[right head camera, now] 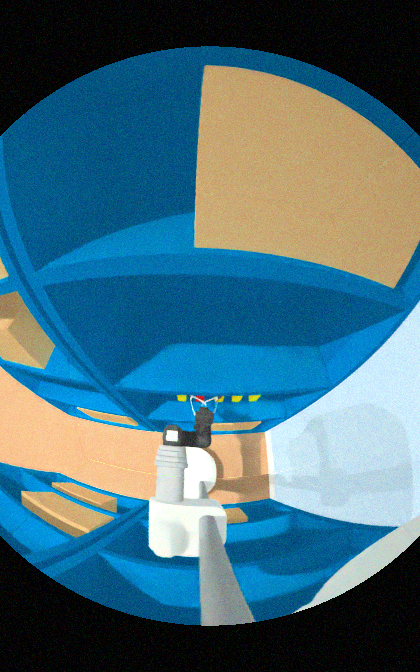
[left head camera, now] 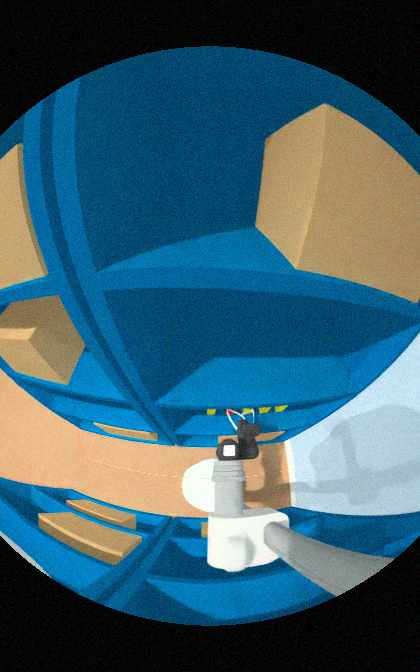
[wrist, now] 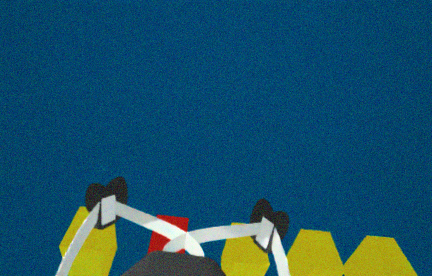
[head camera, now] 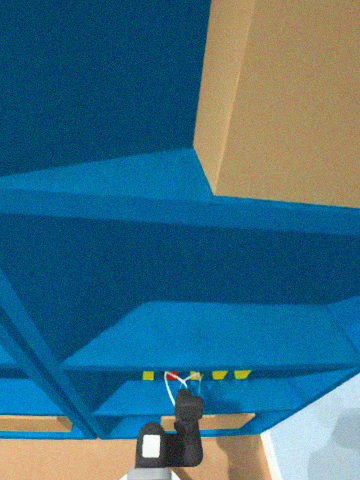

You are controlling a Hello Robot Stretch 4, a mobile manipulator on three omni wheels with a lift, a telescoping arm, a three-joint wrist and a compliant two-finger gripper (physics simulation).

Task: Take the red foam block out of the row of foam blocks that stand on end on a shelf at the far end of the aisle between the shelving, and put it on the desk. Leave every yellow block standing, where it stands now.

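Places are measured from the robot's base along level axes (x ahead, y left, z up), in millimetres.
Where they show: gripper, between the fingertips: (wrist: 190,204).
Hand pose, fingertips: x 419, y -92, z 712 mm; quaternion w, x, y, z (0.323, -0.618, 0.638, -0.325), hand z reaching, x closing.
Observation:
Things, the pixels of their centre, and the offset from my fingertips.
- red block, middle of its body: (wrist: 167,254) (head camera: 172,368) dx +48, dy +20, dz -161 mm
- rightmost yellow block, middle of its body: (wrist: 375,271) (head camera: 241,367) dx +54, dy -293, dz -161 mm
- large cardboard box, middle of its body: (head camera: 348,92) dx +66, dy -184, dz +843 mm
The red block (head camera: 174,374) (left head camera: 229,412) (right head camera: 200,398) (wrist: 179,223) stands second from the left in the row, partly hidden by a white finger. One yellow block (head camera: 148,375) (left head camera: 211,411) (right head camera: 182,398) (wrist: 97,252) is left of it. Right of it stand a yellow block (wrist: 245,257), partly behind the right finger, another yellow block (head camera: 219,374) (wrist: 312,252) and the rightmost yellow block (head camera: 242,374) (wrist: 380,260). My gripper (head camera: 183,375) (left head camera: 241,411) (right head camera: 206,398) (wrist: 190,204) is open. In the wrist view its tips overlap the yellow blocks either side of red; contact is unclear. The desk does not show.
Blue shelving (head camera: 215,215) (left head camera: 200,280) (right head camera: 200,265) surrounds the row. A large cardboard box (head camera: 295,100) (left head camera: 360,200) (right head camera: 290,165) stands on a higher shelf. A lower box (head camera: 230,421) lies beneath the row. A pale wall (head camera: 320,425) (left head camera: 370,460) is at the right; more shelving (left head camera: 200,595) is opposite.

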